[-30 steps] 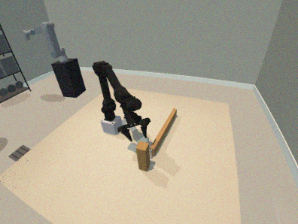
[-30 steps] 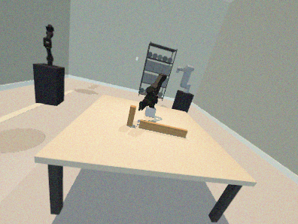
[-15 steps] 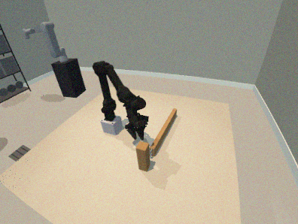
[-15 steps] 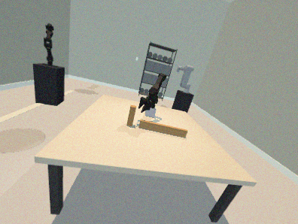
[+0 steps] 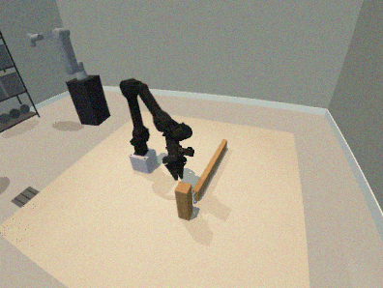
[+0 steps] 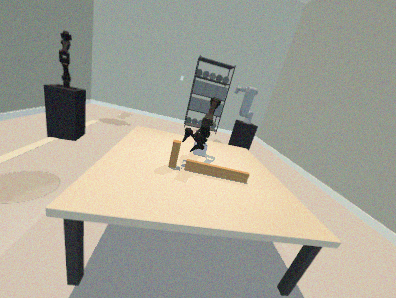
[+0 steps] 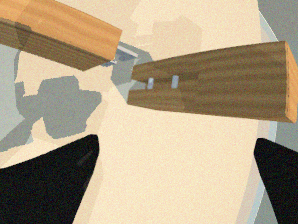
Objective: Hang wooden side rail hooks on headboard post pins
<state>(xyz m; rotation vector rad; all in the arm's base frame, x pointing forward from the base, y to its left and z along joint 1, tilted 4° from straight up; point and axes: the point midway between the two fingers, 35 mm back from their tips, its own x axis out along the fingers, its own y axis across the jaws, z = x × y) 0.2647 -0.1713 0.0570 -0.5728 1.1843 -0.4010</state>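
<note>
My gripper tip is now 40 mm short of the wooden headboard post, 70 mm to the left of it and 50 mm above it.
</note>
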